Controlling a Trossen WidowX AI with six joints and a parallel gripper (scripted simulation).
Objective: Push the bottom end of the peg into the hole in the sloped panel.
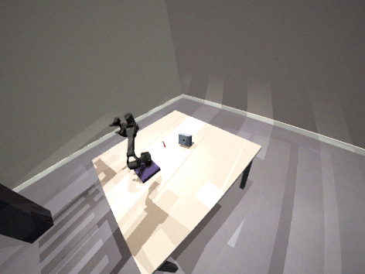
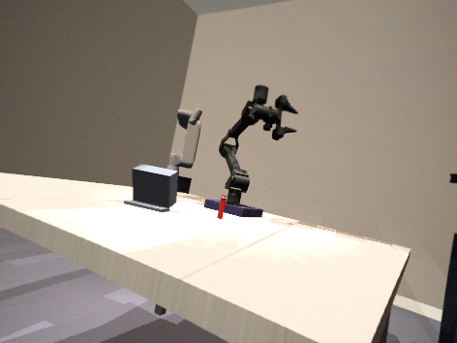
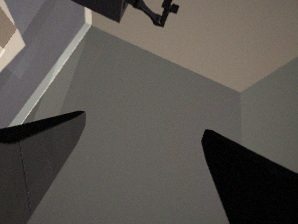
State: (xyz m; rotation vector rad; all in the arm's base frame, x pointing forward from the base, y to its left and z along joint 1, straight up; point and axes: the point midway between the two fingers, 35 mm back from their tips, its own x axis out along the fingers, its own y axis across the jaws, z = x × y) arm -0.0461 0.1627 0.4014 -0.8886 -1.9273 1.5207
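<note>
Right now my gripper tip is 340 mm short of the red peg, 130 mm to the left of it and 380 mm above it. Round my gripper tip: sloped panel: 480 mm ahead, 310 mm to the right, 370 mm below.
</note>
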